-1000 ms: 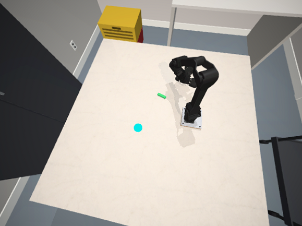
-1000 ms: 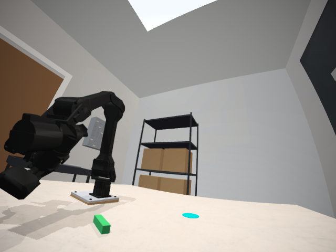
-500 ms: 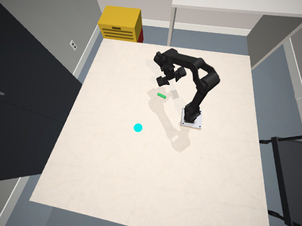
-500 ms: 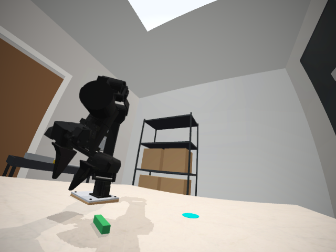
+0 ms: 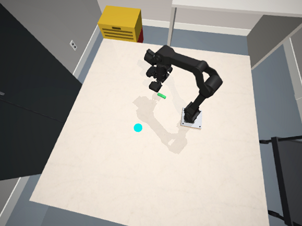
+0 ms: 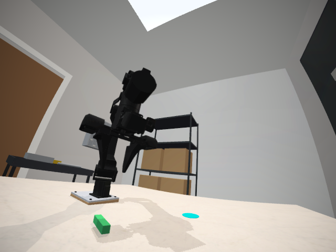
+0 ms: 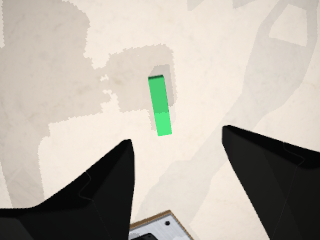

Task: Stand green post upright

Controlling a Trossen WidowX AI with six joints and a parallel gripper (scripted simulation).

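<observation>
Right now the green post is 2 cm behind my gripper tip, 1 cm to the left of it and 12 cm below it. Also, from my gripper tip: cyan circle 11 cm ahead, 28 cm to the left, 12 cm below.
</observation>
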